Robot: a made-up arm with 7 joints. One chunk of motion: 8 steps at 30 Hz.
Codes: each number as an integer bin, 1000 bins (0 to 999) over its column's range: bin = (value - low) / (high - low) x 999, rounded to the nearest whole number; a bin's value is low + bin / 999 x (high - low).
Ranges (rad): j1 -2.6..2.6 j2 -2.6..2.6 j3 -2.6..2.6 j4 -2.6..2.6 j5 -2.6..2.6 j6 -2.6..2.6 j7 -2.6..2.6
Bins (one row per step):
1: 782 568 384 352 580 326 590
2: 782 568 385 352 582 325 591
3: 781 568 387 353 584 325 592
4: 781 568 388 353 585 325 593
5: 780 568 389 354 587 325 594
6: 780 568 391 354 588 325 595
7: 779 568 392 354 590 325 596
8: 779 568 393 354 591 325 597
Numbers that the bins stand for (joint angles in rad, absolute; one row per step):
1: 1.4705 0.3566 -0.6012 -0.7678 0.4190 -0.9031 0.4711
2: 1.4705 0.3566 -0.5960 -0.7678 0.4294 -0.9083 0.4763
3: 1.4653 0.3566 -0.5856 -0.7626 0.4398 -0.9083 0.4815
4: 1.4653 0.3566 -0.5804 -0.7626 0.4450 -0.9083 0.4867
5: 1.4601 0.3566 -0.5752 -0.7574 0.4555 -0.9083 0.4919
6: 1.4601 0.3566 -0.5648 -0.7574 0.4607 -0.9083 0.4971
7: 1.4549 0.3566 -0.5596 -0.7574 0.4711 -0.9083 0.5023
8: 1.4549 0.3566 -0.5544 -0.7574 0.4763 -0.9083 0.5075

